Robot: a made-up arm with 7 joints. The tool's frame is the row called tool.
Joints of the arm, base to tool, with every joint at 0 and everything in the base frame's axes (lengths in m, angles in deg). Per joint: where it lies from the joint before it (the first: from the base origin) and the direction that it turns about. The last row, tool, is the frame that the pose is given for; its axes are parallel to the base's.
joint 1: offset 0 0.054 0 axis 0 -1 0
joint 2: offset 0 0.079 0 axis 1 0 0
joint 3: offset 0 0 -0.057 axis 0 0 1
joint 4: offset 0 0 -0.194 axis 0 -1 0
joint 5: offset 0 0 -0.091 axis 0 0 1
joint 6: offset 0 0 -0.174 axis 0 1 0
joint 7: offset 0 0 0 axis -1 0 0
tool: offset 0 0 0
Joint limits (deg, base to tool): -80..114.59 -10..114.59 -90..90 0..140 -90..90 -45..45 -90..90
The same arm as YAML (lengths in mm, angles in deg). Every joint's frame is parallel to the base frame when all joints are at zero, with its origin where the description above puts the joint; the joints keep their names.
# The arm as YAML. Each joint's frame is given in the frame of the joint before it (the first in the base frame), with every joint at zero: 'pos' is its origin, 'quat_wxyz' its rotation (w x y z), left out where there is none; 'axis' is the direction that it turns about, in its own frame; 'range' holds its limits. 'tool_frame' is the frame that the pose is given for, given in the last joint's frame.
length_unit: mm
angle_unit: deg
joints:
  - joint: joint 1
    pos: [0.0, 54.0, 0.0]
    axis: [0.0, -1.0, 0.0]
    range: [-80.0, 114.59]
  - joint: joint 2
    pos: [0.0, 79.0, 0.0]
    axis: [1.0, 0.0, 0.0]
    range: [-10.0, 114.59]
  - joint: joint 3
    pos: [0.0, 0.0, -57.0]
    axis: [0.0, 0.0, 1.0]
    range: [-90.0, 90.0]
  - joint: joint 4
    pos: [0.0, 0.0, -194.0]
    axis: [0.0, -1.0, 0.0]
    range: [0.0, 140.0]
  - joint: joint 5
    pos: [0.0, 0.0, -91.0]
    axis: [0.0, 0.0, 1.0]
    range: [-90.0, 90.0]
  - joint: joint 6
    pos: [0.0, 0.0, -174.0]
    axis: [0.0, 1.0, 0.0]
    range: [-45.0, 45.0]
  - joint: joint 7
    pos: [0.0, 0.0, 0.0]
    axis: [-1.0, 0.0, 0.0]
    range: [-90.0, 90.0]
tool_frame:
  pos: [0.0, 0.0, 0.0]

